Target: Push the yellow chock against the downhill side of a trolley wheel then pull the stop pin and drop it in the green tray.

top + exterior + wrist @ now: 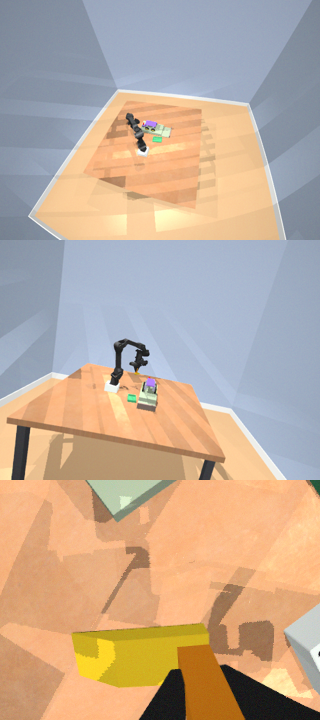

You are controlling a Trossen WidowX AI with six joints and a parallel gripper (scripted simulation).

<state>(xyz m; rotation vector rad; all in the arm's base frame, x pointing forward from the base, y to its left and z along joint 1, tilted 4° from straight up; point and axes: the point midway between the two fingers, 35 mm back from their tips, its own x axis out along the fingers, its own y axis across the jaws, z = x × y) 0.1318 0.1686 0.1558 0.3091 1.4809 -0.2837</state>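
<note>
My gripper tip is now 10 mm short of the yellow chock, 20 mm to the right of it and 10 mm above it. From my gripper tip the other things lie so: trolley: 180 mm ahead, 110 mm to the right, 60 mm below; ramp: 180 mm ahead, 120 mm to the right, 130 mm below; red-headed stop pin: 140 mm ahead, 20 mm to the right, 50 mm below.
</note>
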